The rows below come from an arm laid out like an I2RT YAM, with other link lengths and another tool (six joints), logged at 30 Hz.
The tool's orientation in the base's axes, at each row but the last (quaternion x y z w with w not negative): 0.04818 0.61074 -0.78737 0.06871; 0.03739 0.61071 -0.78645 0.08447; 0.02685 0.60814 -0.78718 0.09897; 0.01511 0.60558 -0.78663 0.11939; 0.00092 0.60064 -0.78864 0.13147; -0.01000 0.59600 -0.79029 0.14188
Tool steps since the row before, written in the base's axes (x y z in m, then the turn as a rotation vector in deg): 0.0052 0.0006 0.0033 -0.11 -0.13 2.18; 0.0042 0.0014 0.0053 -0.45 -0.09 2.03; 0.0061 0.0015 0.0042 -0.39 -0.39 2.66; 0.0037 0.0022 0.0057 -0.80 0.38 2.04; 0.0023 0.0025 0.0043 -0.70 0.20 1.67; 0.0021 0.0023 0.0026 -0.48 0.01 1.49
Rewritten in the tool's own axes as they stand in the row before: -0.0057 -0.0024 0.0003 -0.23 -2.07 0.67; -0.0051 -0.0046 0.0002 0.12 -2.00 0.58; -0.0068 -0.0032 0.0001 0.00 -2.51 1.03; -0.0049 -0.0052 -0.0001 0.37 -2.19 0.08; -0.0034 -0.0042 -0.0008 0.37 -1.78 0.17; -0.0030 -0.0026 -0.0010 0.23 -1.51 0.33
